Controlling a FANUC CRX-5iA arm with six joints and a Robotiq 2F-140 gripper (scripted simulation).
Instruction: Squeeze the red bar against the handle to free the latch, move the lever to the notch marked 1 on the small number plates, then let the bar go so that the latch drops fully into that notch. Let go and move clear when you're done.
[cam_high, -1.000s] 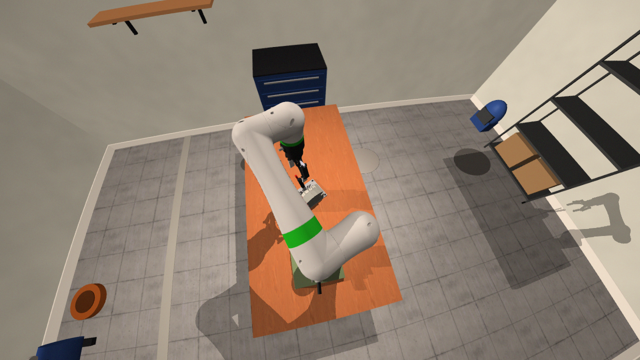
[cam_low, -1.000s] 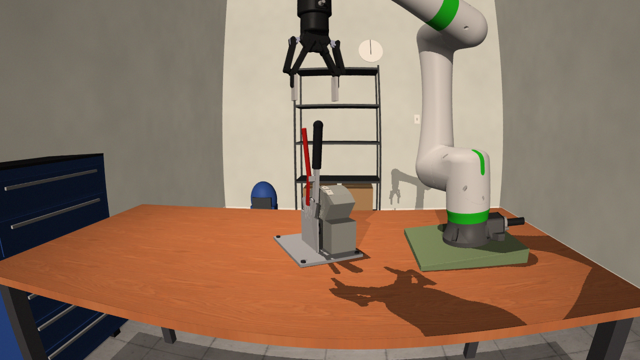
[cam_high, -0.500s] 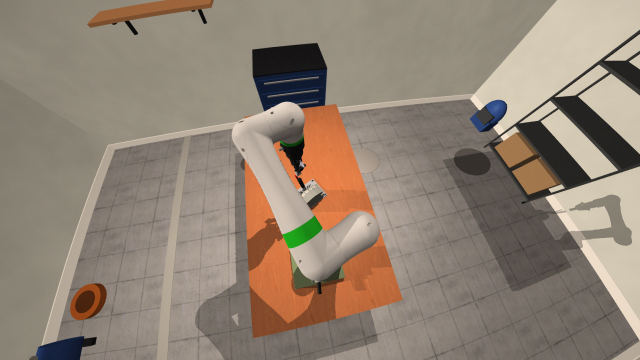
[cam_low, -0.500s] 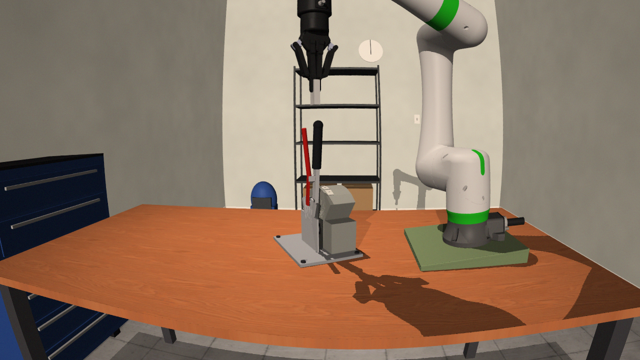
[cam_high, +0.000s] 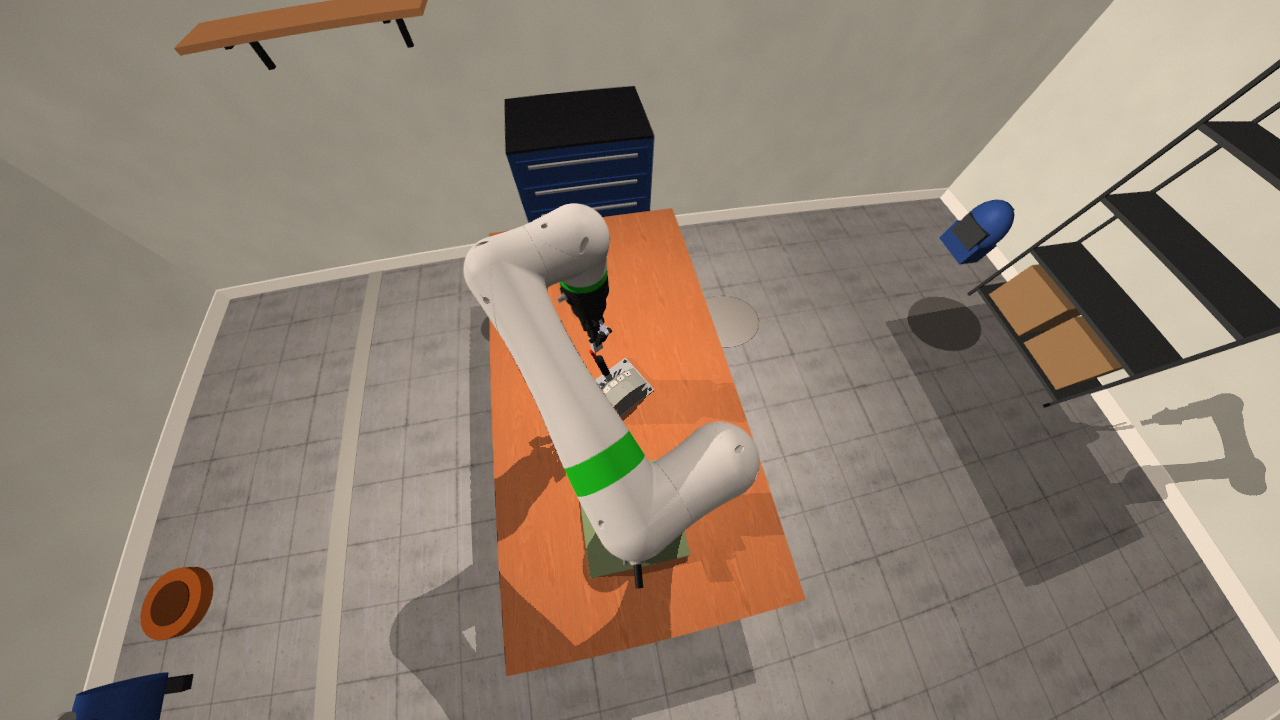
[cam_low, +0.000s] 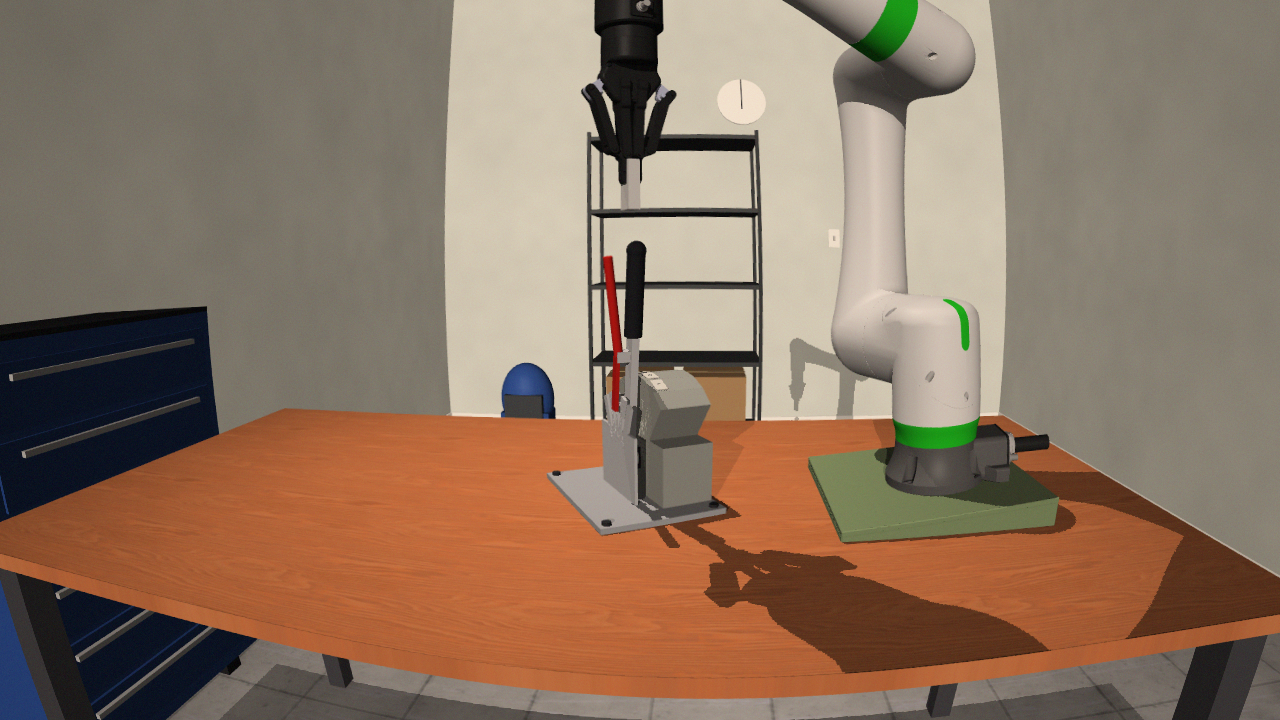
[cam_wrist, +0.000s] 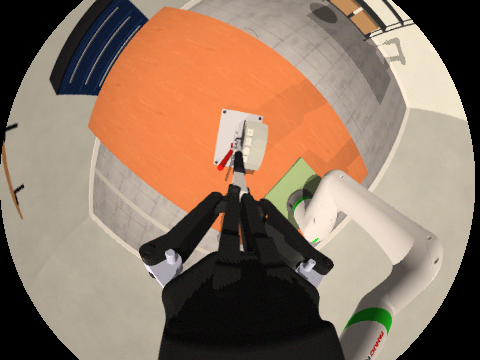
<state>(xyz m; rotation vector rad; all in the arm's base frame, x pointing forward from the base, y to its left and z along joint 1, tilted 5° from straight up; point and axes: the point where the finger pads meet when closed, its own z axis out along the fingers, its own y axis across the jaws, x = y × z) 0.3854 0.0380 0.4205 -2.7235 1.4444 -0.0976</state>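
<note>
My gripper is now 220 mm above the red bar and 20 mm short of it.
</note>
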